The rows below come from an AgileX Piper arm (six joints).
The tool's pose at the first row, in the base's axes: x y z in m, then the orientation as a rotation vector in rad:
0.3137, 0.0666, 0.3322, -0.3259, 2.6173, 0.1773
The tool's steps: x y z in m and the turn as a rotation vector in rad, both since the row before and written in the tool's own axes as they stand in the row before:
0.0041, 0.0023, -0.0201, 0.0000, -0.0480, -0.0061
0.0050, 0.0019, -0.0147, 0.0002, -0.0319, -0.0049
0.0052, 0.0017, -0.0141, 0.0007, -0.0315, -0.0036
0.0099, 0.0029, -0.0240, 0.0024, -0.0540, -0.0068
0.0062, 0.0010, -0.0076, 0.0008, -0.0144, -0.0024
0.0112, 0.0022, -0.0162, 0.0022, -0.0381, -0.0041
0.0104, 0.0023, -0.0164, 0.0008, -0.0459, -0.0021
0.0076, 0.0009, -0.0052, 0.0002, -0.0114, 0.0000
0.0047, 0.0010, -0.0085, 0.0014, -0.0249, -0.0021
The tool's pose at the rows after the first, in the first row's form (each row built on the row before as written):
0.3004, 0.0643, 0.3478, -0.3256, 2.5687, 0.1809
0.2885, 0.0623, 0.3577, -0.3263, 2.5362, 0.1826
0.2765, 0.0601, 0.3666, -0.3252, 2.5044, 0.1841
0.2547, 0.0561, 0.3804, -0.3235, 2.4498, 0.1847
0.2452, 0.0543, 0.3825, -0.3237, 2.4351, 0.1844
0.2264, 0.0509, 0.3879, -0.3214, 2.3967, 0.1845
0.2079, 0.0476, 0.3933, -0.3160, 2.3510, 0.1880
0.1989, 0.0460, 0.3917, -0.3140, 2.3397, 0.1891
0.1897, 0.0442, 0.3944, -0.3117, 2.3147, 0.1893

